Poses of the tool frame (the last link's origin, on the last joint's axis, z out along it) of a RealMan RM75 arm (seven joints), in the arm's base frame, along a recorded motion.
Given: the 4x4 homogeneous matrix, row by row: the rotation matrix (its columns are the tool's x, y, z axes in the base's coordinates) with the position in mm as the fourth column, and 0 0 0 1 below. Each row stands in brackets.
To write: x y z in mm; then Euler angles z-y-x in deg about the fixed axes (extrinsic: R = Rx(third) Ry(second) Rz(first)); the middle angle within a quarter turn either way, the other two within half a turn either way. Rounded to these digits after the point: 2 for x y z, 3 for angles.
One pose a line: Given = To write
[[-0.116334 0.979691 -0.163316 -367.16], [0.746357 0.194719 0.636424 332.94], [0.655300 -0.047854 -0.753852 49.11], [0 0 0 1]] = -367.16 332.94 49.11 -96.772 -9.399 -139.828
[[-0.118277 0.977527 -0.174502 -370.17], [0.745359 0.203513 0.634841 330.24], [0.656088 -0.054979 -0.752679 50.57], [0 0 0 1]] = -370.17 330.24 50.57 -96.899 -10.050 -139.854
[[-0.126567 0.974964 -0.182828 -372.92], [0.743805 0.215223 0.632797 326.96], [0.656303 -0.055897 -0.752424 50.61], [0 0 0 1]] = -372.92 326.96 50.61 -97.397 -10.535 -139.936
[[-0.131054 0.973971 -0.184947 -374.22], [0.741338 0.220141 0.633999 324.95], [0.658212 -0.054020 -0.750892 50.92], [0 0 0 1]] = -374.22 324.95 50.92 -97.663 -10.658 -139.825
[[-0.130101 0.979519 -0.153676 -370.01], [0.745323 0.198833 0.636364 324.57], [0.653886 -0.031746 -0.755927 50.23], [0 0 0 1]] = -370.01 324.57 50.23 -97.566 -8.840 -139.908
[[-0.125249 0.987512 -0.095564 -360.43], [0.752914 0.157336 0.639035 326.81], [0.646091 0.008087 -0.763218 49.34], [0 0 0 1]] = -360.43 326.81 49.34 -97.228 -5.484 -140.061
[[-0.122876 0.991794 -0.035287 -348.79], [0.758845 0.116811 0.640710 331.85], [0.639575 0.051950 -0.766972 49.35], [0 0 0 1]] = -348.79 331.85 49.35 -97.063 -2.022 -140.125
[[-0.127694 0.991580 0.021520 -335.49], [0.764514 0.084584 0.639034 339.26], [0.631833 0.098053 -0.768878 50.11], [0 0 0 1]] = -335.49 339.26 50.11 -97.338 1.233 -140.269
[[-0.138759 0.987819 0.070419 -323.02], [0.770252 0.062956 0.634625 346.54], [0.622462 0.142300 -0.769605 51.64], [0 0 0 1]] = -323.02 346.54 51.64 -97.996 4.038 -140.491
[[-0.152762 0.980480 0.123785 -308.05], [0.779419 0.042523 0.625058 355.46], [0.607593 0.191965 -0.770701 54.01], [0 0 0 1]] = -308.05 355.46 54.01 -98.856 7.111 -140.957
